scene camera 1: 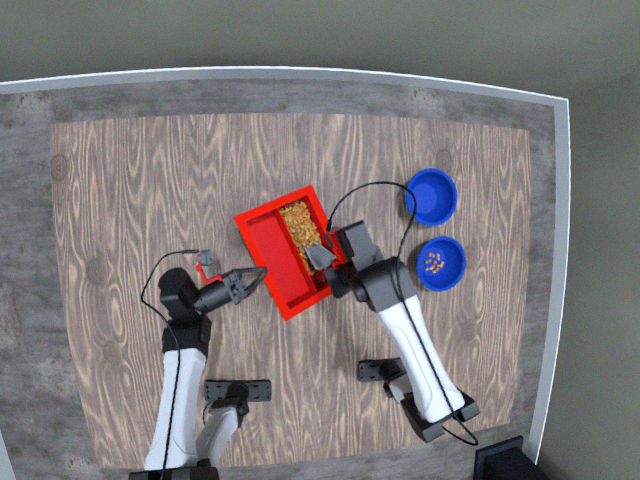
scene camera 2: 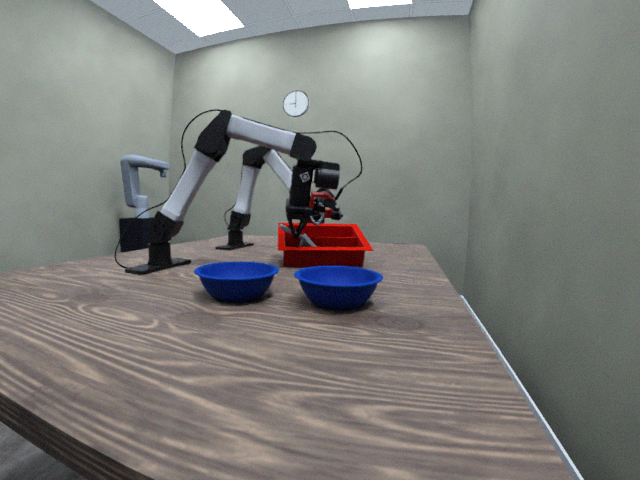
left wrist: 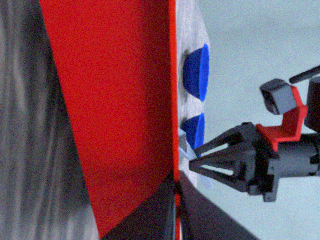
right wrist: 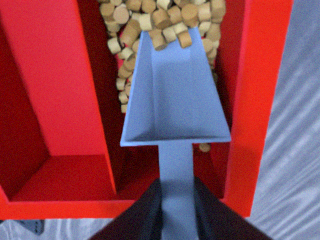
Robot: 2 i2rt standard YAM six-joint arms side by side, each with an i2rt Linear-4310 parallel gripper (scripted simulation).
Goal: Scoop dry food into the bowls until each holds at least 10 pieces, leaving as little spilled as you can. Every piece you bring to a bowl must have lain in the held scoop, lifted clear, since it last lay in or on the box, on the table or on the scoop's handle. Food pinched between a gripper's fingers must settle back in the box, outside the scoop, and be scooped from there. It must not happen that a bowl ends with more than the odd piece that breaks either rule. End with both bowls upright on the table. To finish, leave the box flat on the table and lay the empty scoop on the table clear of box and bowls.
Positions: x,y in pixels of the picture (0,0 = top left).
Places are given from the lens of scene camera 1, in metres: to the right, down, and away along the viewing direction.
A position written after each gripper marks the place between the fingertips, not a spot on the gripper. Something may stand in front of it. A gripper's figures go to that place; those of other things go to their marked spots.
left gripper (scene camera 1: 267,269): -0.12, 0.07, 0.58
right gripper (scene camera 1: 332,273): 0.03, 0.08, 0.63
red box (scene camera 1: 293,289): -0.07, 0.13, 0.67
blue bowl (scene camera 1: 451,252): 0.40, 0.04, 0.73
The marked spots on the red box and the blue bowl are 0.49 m apart.
